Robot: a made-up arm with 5 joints.
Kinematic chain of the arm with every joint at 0, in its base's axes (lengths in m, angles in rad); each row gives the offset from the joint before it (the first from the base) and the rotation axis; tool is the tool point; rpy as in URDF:
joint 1: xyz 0 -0.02 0.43 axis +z
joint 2: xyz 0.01 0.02 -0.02 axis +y
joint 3: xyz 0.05 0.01 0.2 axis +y
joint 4: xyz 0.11 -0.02 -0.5 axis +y
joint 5: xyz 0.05 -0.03 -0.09 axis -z
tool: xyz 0.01 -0.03 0 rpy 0.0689 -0.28 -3.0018
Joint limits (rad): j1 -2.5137..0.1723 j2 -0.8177..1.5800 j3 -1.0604..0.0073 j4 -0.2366..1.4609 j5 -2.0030..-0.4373
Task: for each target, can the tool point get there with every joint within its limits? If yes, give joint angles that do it. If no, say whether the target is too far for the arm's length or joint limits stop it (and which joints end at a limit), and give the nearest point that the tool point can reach.
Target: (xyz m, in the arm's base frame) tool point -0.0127 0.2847 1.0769
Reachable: no: joint limits stop it (at a limit: joint 1, joint 2, joint 3, joint 4, joint 5) | nearest point 0.3749 0.0469 0.9484 | short by 0.473 m
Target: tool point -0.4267 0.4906 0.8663
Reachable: no: joint limits stop it (at a limit: joint 2, joint 3, joint 4) | nearest point -0.2452 0.2735 0.3384 | short by 0.599 m
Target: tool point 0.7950 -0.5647 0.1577
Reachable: no: too far | nearest point 0.5380 -0.3886 0.2401 | short by 0.322 m
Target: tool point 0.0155 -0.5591 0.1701
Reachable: yes | joints -1.5100 0.1512 -0.6515 0.0373 -1.3338
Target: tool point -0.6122 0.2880 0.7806
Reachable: no: joint limits stop it (at a limit: joint 2, joint 3, joint 4) | nearest point -0.3416 0.1519 0.3384 | short by 0.536 m
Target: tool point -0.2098 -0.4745 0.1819
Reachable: yes | joints -1.9255 -0.0194 -0.4712 -0.0367 -0.6088
